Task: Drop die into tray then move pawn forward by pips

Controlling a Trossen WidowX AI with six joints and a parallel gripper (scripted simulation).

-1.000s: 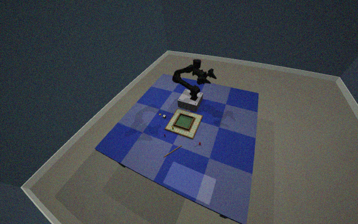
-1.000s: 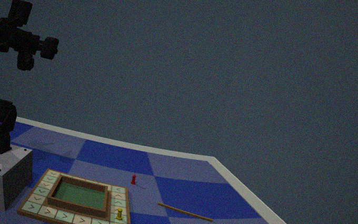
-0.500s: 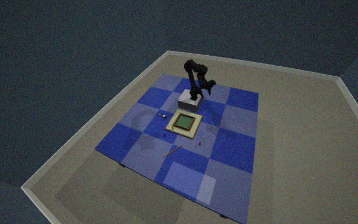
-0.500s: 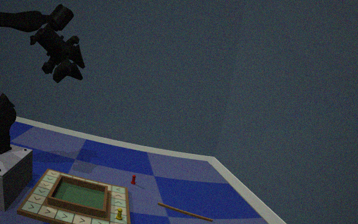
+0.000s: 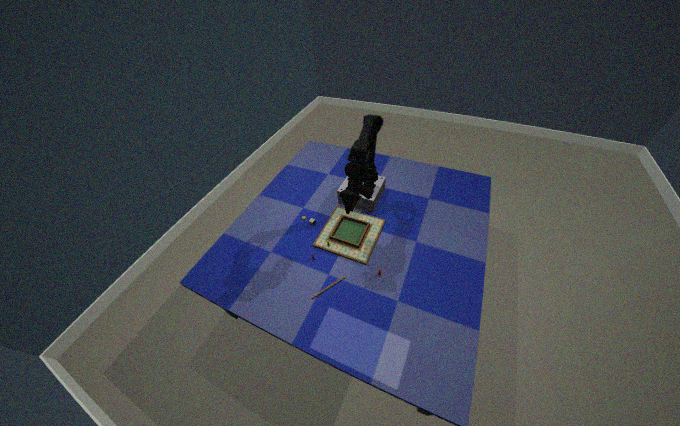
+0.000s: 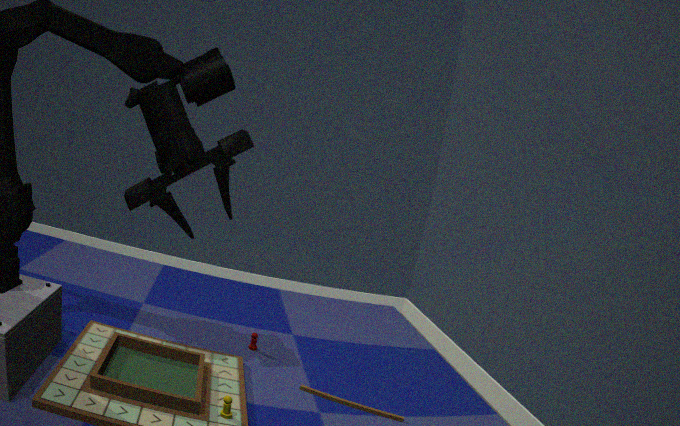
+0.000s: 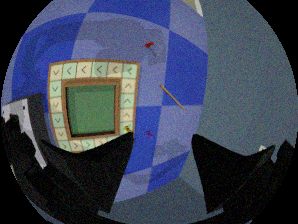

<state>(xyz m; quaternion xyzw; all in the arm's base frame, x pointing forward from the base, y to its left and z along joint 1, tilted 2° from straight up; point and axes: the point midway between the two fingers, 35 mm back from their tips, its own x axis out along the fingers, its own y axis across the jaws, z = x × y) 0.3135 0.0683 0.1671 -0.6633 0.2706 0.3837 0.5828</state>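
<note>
My gripper tip is now 20 mm past the white die, 260 mm to the left of it and 230 mm above it. From my gripper tip the other things lie so: magenta pawn 150 mm ahead, 120 mm to the right, 230 mm below; green dice tray 60 mm behind, 40 mm to the right, 230 mm below; yellow pawn 60 mm ahead, 100 mm to the right, 210 mm below.
</note>
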